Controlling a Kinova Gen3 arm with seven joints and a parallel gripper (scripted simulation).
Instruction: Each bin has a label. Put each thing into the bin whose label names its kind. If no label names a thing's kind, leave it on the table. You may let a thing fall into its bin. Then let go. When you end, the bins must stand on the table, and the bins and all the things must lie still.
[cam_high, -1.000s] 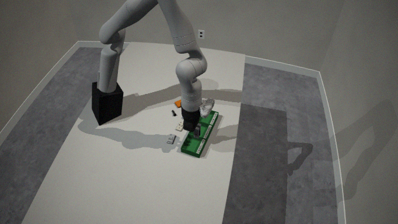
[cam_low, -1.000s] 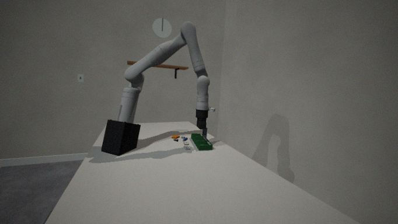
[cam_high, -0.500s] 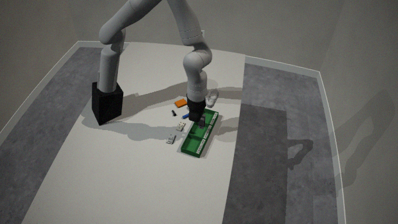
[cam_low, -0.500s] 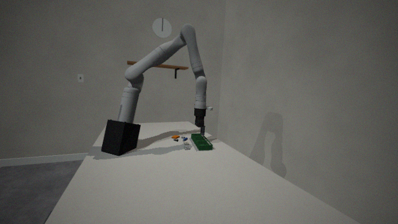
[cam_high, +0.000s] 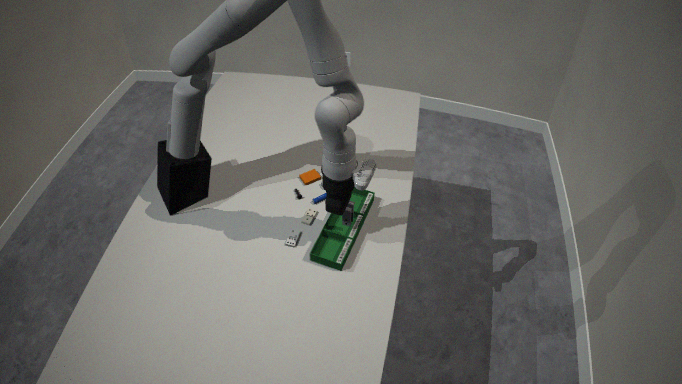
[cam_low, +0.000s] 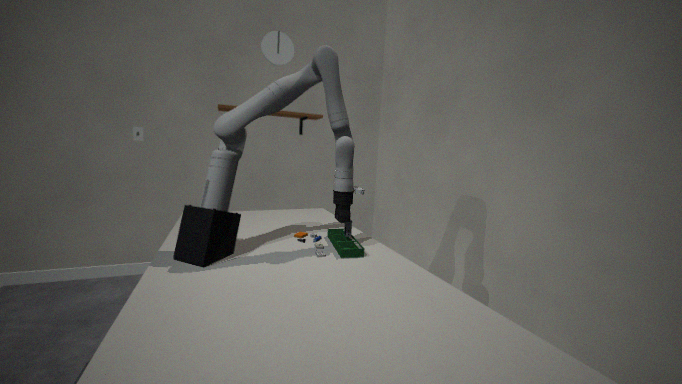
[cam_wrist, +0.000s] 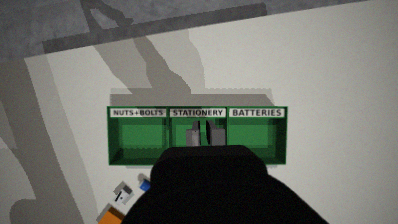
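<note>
Right now my hand is 40 mm above the green three-part bin, 10 mm to the right of it and 10 mm past it. Also, from my hand: black bolt (150 mm behind, 100 mm to the left, 50 mm below); then grey piece (150 mm to the left, 90 mm behind, 50 mm below); then blue battery (100 mm to the left, 90 mm behind, 50 mm below).
</note>
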